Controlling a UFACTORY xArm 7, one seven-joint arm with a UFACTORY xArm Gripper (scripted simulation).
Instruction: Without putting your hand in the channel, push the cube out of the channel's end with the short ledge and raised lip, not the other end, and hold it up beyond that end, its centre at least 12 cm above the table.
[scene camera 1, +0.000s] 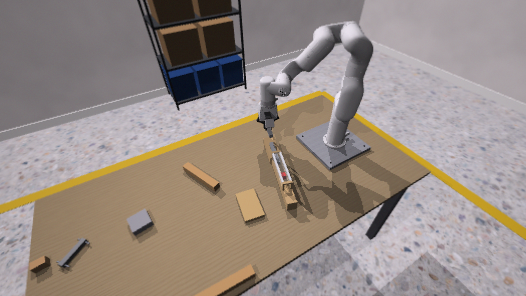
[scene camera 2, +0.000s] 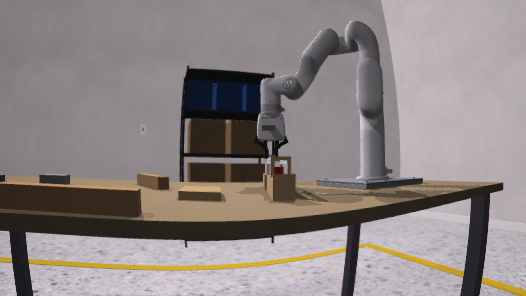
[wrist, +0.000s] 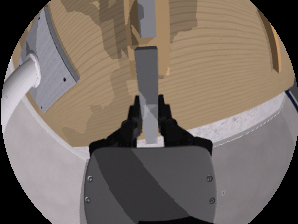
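Visible: a grey stick (wrist: 146, 58). Also visible: the gripper (scene camera 2: 271, 160), with the wrist view showing the gripper (wrist: 149, 103) too.
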